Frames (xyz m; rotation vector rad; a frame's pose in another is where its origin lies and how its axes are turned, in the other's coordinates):
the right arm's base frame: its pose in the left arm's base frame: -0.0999 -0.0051 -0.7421 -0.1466 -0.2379 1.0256
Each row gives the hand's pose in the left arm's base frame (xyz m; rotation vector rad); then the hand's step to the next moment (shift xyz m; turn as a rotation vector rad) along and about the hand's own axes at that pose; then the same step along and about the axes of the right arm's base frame.
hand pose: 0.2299 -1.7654 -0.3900 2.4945 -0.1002 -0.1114
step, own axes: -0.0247 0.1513 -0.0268 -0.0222 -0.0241 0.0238
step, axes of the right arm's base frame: -0.0876 -0.0550 0.1163 -0.0095 0.0306 -0.0248
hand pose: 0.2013 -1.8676 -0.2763 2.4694 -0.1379 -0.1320
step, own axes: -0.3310 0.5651 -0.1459 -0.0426 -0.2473 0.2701
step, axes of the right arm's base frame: -0.3754 0.0159 0.5559 -0.0468 0.1515 -0.3329
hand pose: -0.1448 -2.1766 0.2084 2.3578 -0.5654 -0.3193
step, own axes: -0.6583 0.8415 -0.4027 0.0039 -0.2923 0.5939
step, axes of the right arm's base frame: -0.2464 0.3459 1.0599 -0.2640 0.1791 -0.5800
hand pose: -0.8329 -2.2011 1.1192 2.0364 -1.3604 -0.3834
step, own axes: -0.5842 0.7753 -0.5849 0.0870 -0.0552 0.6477
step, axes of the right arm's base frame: 0.3449 0.4575 0.9778 -0.4611 0.2076 -0.4177
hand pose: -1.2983 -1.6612 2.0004 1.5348 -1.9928 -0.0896
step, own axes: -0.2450 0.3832 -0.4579 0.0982 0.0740 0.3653
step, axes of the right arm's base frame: 0.4377 0.2021 0.4291 -0.3083 0.1771 -0.1488
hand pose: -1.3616 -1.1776 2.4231 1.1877 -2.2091 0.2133
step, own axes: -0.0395 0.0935 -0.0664 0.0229 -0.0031 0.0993
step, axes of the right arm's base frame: 0.0850 0.0704 0.0504 -0.0839 0.0272 -0.0511
